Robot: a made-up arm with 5 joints. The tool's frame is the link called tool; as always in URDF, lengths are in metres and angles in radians. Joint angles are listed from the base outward. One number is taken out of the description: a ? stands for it. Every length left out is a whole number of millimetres.
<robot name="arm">
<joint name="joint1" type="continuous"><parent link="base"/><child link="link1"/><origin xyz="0 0 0.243" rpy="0 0 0"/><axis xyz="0 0 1"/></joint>
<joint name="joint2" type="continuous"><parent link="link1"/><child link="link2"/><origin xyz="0 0 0" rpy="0 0 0"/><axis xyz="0 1 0"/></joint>
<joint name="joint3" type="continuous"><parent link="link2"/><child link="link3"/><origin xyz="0.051 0 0.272" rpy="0 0 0"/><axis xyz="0 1 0"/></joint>
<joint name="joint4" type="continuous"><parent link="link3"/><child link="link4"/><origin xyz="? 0 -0.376" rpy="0 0 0"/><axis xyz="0 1 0"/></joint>
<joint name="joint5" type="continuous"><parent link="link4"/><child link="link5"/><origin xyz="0.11 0 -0.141" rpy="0 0 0"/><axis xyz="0 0 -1"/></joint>
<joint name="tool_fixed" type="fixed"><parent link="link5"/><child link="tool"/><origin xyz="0 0 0" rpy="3.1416 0 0"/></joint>
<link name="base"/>
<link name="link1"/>
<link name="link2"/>
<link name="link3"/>
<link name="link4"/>
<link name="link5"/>
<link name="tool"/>
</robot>
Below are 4 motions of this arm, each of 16 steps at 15 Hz.
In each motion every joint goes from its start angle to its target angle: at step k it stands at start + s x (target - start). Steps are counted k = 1, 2, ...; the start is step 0. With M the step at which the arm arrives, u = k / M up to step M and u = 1 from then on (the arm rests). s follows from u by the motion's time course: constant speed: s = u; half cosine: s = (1 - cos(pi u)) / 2; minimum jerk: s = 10 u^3 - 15 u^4 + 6 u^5.
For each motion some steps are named. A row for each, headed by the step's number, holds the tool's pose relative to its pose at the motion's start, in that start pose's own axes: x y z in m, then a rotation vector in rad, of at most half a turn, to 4 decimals.
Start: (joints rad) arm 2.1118 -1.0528 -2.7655 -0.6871 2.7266
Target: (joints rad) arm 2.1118 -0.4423 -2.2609 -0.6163 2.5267
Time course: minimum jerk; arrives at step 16
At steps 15, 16:
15: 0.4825 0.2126 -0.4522 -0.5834 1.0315 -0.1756
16: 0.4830 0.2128 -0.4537 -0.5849 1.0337 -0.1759

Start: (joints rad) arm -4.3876 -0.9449 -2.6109 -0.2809 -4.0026
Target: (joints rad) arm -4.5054 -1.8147 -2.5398 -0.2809 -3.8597
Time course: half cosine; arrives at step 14
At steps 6, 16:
6: -0.1862 -0.1650 -0.0739 0.2065 -0.2343 0.0248
16: -0.4308 -0.3559 -0.3369 0.4908 -0.6382 0.0796

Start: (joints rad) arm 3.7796 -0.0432 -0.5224 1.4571 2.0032
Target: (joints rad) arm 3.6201 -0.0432 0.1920 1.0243 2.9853
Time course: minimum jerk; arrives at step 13
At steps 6, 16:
6: 0.0194 0.0166 0.1298 -0.1310 0.0279 0.4595
16: 0.0431 0.1009 0.2861 -0.2925 0.1481 1.0558

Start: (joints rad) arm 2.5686 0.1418 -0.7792 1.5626 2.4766
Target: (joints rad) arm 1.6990 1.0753 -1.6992 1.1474 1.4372
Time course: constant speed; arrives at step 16
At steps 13, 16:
13: 0.0913 -0.3785 0.0213 0.0487 -0.5749 -0.3076
16: 0.1373 -0.4525 0.0818 0.1281 -0.6696 -0.3433

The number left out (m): 0.085
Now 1 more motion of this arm.
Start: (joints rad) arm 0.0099 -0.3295 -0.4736 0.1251 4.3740
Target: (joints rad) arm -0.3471 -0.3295 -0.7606 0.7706 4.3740
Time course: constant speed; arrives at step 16
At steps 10, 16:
10: -0.1067 -0.0172 -0.0158 0.2503 -0.0390 0.1887
16: -0.1645 -0.0397 -0.0414 0.3915 -0.0442 0.3152

